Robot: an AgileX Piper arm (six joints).
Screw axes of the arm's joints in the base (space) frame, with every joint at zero. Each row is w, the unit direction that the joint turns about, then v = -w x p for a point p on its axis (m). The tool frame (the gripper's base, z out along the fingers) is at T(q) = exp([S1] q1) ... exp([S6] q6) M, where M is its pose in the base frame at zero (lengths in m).
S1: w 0 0 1 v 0.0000 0.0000 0.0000
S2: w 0 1 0 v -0.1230 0.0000 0.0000
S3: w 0 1 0 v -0.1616 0.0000 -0.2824
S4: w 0.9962 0 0.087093 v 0.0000 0.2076 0.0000
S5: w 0 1 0 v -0.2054 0.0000 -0.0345
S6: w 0.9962 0 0.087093 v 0.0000 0.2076 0.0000
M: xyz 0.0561 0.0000 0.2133 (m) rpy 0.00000 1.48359 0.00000 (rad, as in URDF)
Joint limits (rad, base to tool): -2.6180..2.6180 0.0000..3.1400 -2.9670..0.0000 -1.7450..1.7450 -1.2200..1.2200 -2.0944..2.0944
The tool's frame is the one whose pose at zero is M.
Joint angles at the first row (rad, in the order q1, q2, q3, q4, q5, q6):
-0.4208 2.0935 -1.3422 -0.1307 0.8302 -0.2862
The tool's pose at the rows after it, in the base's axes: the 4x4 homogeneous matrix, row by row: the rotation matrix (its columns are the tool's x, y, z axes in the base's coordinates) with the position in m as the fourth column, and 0 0 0 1 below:
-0.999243 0.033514 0.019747 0.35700; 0.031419 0.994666 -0.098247 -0.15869; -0.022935 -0.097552 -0.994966 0.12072; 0 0 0 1
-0.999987 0.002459 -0.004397 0.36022; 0.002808 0.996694 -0.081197 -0.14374; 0.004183 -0.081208 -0.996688 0.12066; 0 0 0 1
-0.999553 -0.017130 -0.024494 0.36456; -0.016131 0.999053 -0.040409 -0.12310; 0.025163 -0.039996 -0.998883 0.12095; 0 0 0 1
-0.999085 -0.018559 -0.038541 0.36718; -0.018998 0.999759 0.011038 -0.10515; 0.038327 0.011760 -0.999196 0.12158; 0 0 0 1
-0.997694 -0.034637 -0.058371 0.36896; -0.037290 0.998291 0.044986 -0.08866; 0.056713 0.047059 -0.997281 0.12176; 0 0 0 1
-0.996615 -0.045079 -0.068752 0.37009; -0.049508 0.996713 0.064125 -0.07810; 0.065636 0.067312 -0.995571 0.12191; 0 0 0 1
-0.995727 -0.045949 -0.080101 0.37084; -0.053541 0.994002 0.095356 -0.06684; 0.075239 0.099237 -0.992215 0.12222; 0 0 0 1
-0.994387 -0.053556 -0.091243 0.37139; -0.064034 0.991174 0.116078 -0.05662; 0.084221 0.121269 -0.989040 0.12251; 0 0 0 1
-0.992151 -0.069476 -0.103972 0.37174; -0.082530 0.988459 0.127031 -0.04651; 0.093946 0.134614 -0.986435 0.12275; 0 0 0 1
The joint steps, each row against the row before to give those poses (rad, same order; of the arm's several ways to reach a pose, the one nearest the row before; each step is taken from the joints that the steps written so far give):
0.0218 0.0001 -0.0001 0.0205 0.0229 -0.0099
0.0375 -0.0001 -0.0004 0.0099 0.0318 -0.0001
0.0467 -0.0003 -0.0017 0.0425 0.0359 0.0001
0.0359 -0.0017 0.0000 0.0578 0.0302 -0.0016
0.0360 0.0000 0.0000 0.0357 0.0278 -0.0022
0.0235 0.0000 0.0000 0.0212 0.0141 0.0000
0.0223 0.0000 0.0000 0.0351 0.0176 0.0000
0.0220 0.0000 0.0000 0.0234 0.0142 0.0000
0.0239 0.0000 0.0000 0.0126 0.0128 0.0000

